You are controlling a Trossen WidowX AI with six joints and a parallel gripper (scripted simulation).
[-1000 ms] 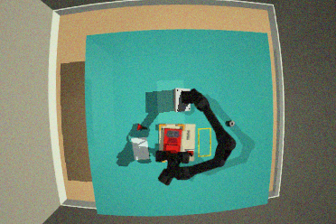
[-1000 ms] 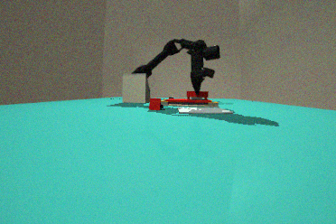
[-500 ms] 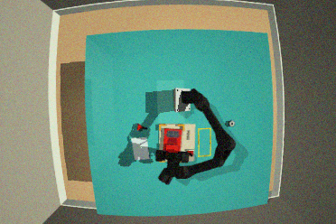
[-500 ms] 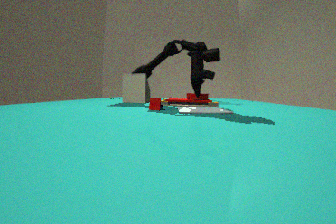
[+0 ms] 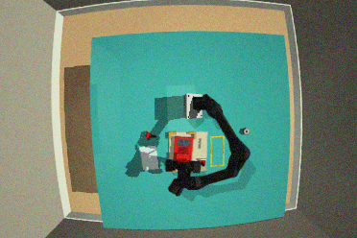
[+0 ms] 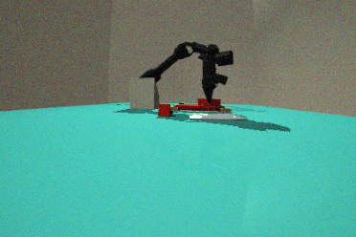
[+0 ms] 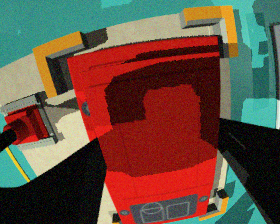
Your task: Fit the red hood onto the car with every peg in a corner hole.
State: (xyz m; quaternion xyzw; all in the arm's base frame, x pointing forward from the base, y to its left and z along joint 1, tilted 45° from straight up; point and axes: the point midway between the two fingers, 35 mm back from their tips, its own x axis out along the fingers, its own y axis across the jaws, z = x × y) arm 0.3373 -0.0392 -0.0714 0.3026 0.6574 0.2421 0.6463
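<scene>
Now: the hood 1 cm above my gripper tip. The rest, counted from my gripper tip: grey cylinder 16 cm behind, 40 cm to the left, 3 cm below; tan block 1 cm behind, 39 cm to the left, 3 cm below; white flat plate 1 cm behind, 20 cm to the right, 3 cm below.
</scene>
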